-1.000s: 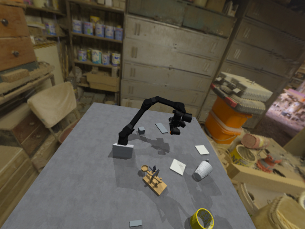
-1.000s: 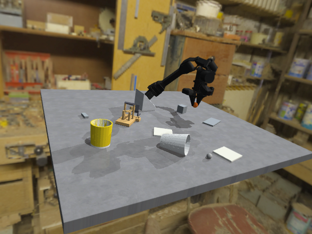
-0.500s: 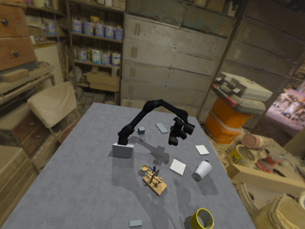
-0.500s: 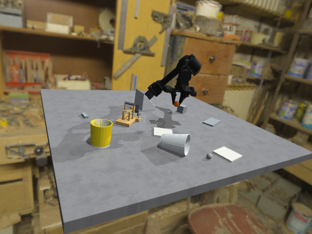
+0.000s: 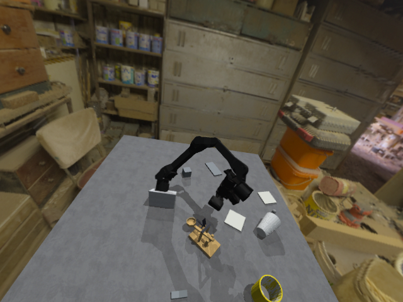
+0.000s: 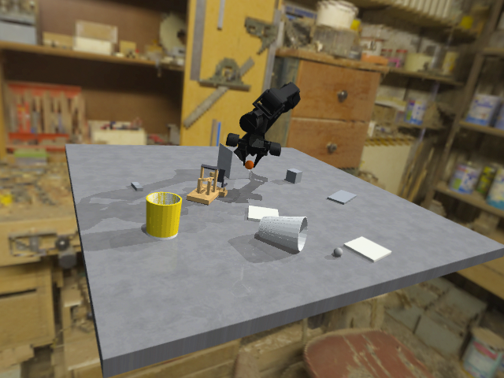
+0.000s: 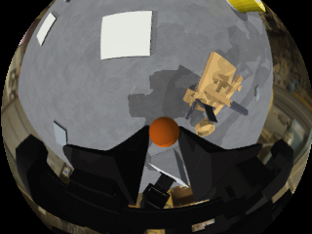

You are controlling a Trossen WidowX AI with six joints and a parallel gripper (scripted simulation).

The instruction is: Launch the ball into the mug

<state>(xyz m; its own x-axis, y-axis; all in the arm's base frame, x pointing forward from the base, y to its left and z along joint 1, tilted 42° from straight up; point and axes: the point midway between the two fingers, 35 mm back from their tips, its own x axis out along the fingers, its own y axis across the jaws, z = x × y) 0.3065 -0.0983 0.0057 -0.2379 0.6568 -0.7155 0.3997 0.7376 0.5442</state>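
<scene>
My gripper tip is 100 mm to the left of the wooden catapult, 70 mm above it and 50 mm past it. The rest, counted from my gripper tip: small grey block: 360 mm to the right, 110 mm below, 110 mm behind; then grey cube: 310 mm to the left, 180 mm behind, 100 mm below; then small orange ball: 10 mm above.
</scene>
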